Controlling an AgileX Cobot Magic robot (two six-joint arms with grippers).
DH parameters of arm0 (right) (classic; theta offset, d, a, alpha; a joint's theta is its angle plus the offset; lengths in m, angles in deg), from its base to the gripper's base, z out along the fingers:
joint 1: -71.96 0.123 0 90
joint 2: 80.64 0 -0.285 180
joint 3: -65.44 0 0.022 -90
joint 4: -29.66 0.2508 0 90
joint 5: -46.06 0 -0.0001 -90
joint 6: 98.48 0.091 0 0
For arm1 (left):
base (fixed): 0 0 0 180
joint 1: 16.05 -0.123 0 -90
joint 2: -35.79 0 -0.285 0
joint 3: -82.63 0 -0.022 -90
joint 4: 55.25 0.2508 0 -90
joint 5: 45.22 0 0.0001 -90
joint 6: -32.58 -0.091 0 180
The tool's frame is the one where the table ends.
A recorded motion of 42 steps. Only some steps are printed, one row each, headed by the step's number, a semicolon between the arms.
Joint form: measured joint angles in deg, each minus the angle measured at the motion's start. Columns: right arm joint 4, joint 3, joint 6, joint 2, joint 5, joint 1; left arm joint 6, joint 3, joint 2, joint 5, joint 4, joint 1.
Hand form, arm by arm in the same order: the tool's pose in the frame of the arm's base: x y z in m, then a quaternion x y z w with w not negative. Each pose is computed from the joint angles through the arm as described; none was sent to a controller.
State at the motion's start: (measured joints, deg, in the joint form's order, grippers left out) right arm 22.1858 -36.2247 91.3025 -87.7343 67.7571 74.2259; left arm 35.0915 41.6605 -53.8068 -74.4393 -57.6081 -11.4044
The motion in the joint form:
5: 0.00 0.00 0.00 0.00 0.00 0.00; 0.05 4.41 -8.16 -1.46 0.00 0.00
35: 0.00 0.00 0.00 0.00 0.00 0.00; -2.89 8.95 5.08 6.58 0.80 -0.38
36: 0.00 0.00 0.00 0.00 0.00 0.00; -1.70 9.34 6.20 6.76 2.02 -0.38
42: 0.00 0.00 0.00 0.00 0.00 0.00; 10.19 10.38 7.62 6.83 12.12 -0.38
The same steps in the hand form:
5: 0.0525 -0.0023 0.1735 0.01829 0.80333 0.00715 0.59521; 0.3208 -0.0242 0.2243 -0.00610 0.78613 -0.04153 0.61663
35: 0.0525 -0.0023 0.1735 0.01829 0.80333 0.00715 0.59521; 0.2970 -0.0212 0.3080 0.01687 0.73059 -0.02789 0.68204
36: 0.0525 -0.0023 0.1735 0.01829 0.80333 0.00715 0.59521; 0.2939 -0.0217 0.3158 0.01903 0.72252 -0.03168 0.69036
42: 0.0525 -0.0023 0.1735 0.01829 0.80333 0.00715 0.59521; 0.2898 -0.0275 0.3284 0.02648 0.70950 -0.07154 0.70056

